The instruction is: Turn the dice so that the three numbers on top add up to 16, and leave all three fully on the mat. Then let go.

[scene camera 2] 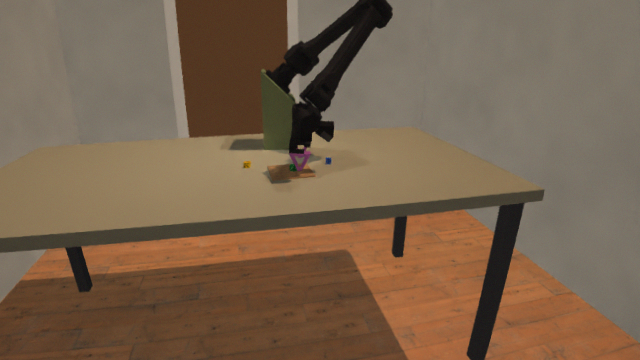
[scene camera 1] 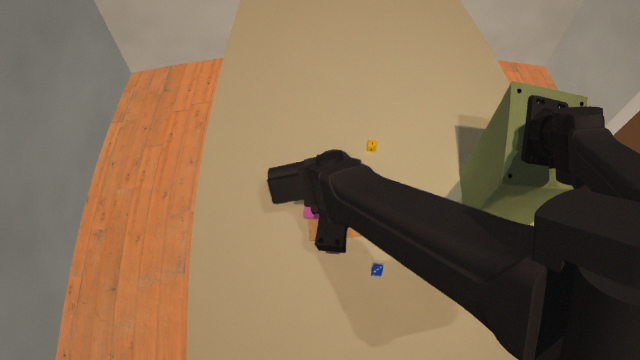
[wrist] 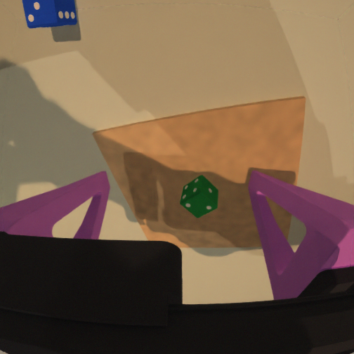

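Observation:
An orange-brown mat lies on the table, partly hidden by the arm in scene camera 1. A green die rests on the mat; its top number is hard to tell. My gripper is open and empty, its magenta fingers low over the mat, the die between and apart from them in the wrist view. A blue die and a yellow die lie on the table off the mat, on opposite sides. The green die is hidden in scene camera 1.
The table holds the arm's green mount behind the mat. The black arm reaches over the table between the yellow and blue dice in scene camera 1. Shadows of the arm fall across the mat and table.

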